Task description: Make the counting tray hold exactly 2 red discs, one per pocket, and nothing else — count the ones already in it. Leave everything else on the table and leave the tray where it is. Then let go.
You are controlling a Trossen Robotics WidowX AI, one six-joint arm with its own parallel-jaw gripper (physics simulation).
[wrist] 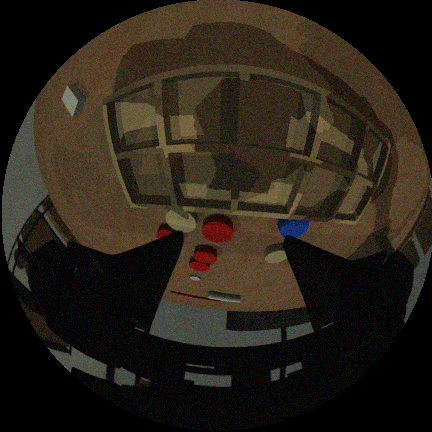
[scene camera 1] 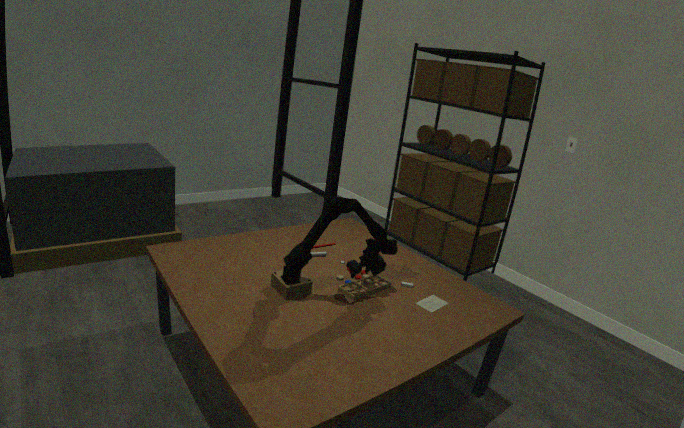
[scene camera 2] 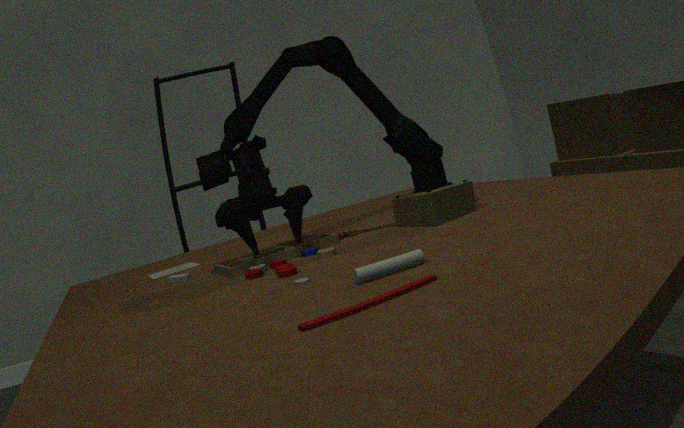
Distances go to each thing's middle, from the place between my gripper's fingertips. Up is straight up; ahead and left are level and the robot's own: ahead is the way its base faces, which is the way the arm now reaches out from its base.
Labels:
My hand is 10 mm past the counting tray (scene camera 2: 234, 267), 70 mm to the left of it and 20 mm above it. From my hand the other things lie so: red rod (scene camera 2: 375, 301): 10 mm ahead, 390 mm to the left, 30 mm below.

